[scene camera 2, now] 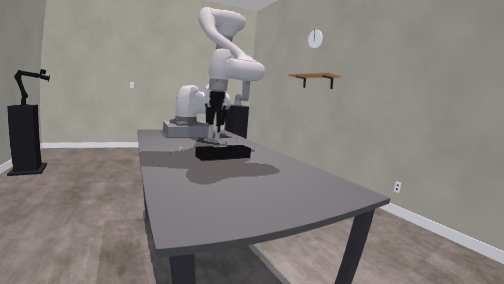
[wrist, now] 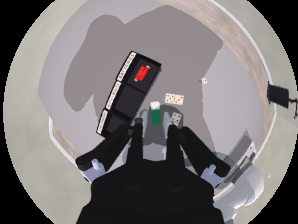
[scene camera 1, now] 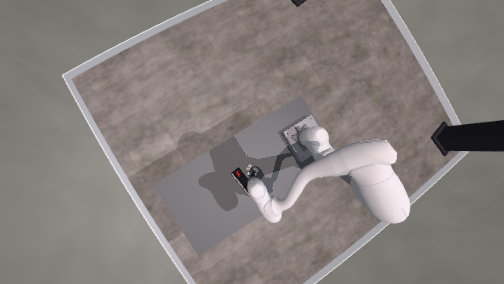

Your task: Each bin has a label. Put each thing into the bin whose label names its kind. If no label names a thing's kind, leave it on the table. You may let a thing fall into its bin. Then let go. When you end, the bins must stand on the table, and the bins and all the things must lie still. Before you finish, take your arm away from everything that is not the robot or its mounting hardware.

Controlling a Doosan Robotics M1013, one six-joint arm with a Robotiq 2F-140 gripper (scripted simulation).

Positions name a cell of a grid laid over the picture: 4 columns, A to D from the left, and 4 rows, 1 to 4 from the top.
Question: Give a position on a black bin block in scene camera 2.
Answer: B3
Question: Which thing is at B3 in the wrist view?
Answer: My gripper.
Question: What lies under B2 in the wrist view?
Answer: A black bin block.
